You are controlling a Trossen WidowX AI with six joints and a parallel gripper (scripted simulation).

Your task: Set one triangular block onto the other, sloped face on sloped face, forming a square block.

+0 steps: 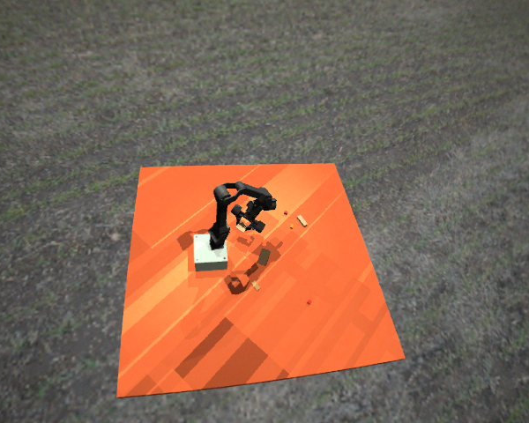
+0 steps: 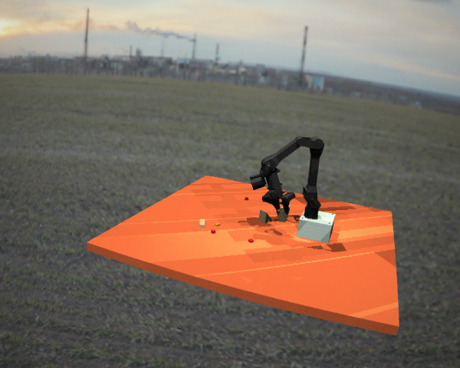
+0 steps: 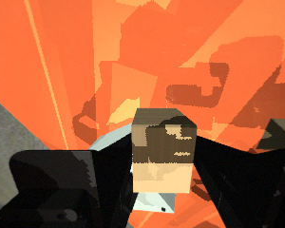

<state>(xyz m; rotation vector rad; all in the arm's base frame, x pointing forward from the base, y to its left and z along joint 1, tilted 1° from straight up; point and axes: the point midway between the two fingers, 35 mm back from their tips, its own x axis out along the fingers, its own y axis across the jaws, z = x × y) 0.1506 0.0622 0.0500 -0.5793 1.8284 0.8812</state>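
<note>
My gripper tip is 2 cm short of the tan block, 29 cm to the left of it and 11 cm above it. Round my gripper tip: tan triangular block: 1 cm ahead, 1 cm above; then tan bar: 39 cm ahead, 5 cm to the left, 10 cm below; then yellow cube: 31 cm ahead, 3 cm to the left, 11 cm below.
</note>
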